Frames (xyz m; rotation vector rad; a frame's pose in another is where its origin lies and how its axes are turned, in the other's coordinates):
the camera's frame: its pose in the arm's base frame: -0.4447 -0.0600 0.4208 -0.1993 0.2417 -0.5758
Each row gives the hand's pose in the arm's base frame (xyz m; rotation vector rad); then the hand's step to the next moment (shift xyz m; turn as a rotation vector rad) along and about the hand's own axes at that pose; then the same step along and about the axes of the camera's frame.
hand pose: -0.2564 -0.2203 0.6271 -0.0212 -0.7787 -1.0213
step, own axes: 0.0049 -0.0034 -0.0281 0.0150 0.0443 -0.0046
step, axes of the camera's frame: 0.0240 -0.0005 -0.0157 0.0236 0.0251 0.0320
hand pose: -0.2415 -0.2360 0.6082 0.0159 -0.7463 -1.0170
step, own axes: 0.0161 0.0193 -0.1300 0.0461 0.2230 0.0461
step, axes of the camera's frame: 0.1144 0.0333 -0.0577 0.0483 0.1293 0.1869
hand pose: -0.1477 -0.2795 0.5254 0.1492 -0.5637 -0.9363
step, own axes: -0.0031 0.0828 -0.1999 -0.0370 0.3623 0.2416
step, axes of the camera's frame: 0.1396 0.1416 -0.0854 -0.1108 0.2040 0.3703
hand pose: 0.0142 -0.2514 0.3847 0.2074 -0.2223 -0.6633
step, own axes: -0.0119 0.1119 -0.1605 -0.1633 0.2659 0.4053
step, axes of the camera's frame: 0.0391 0.1752 -0.0788 -0.2821 0.0625 0.4221
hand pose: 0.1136 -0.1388 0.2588 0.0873 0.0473 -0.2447
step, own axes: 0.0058 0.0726 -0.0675 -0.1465 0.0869 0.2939
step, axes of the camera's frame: -0.0145 0.0878 -0.0440 -0.1930 -0.0586 0.2733
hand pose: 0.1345 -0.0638 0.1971 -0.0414 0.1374 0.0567
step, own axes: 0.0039 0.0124 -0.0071 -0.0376 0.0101 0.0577
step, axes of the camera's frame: -0.0037 0.0132 -0.0056 -0.0408 -0.0222 0.0519
